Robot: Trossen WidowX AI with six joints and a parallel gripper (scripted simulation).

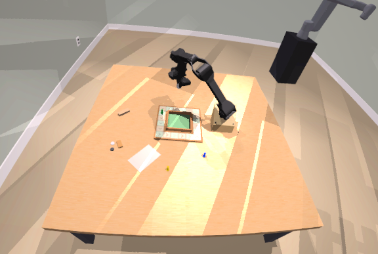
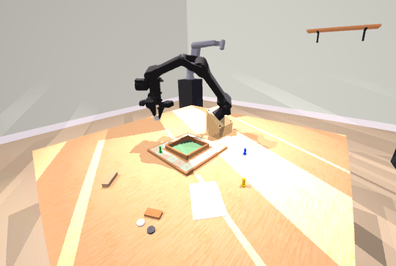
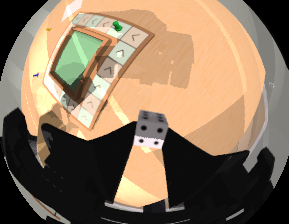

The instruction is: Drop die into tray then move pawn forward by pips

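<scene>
Now: gripper tip 140 mm to the right of the green pawn, 110 mm short of it and 100 mm above it. The rest, counted from my gripper tip: dice tray 220 mm to the left, 120 mm below, 10 mm ahead; then grey die right at my gripper tip; then blue pawn 470 mm to the left, 110 mm below, 110 mm behind.
</scene>
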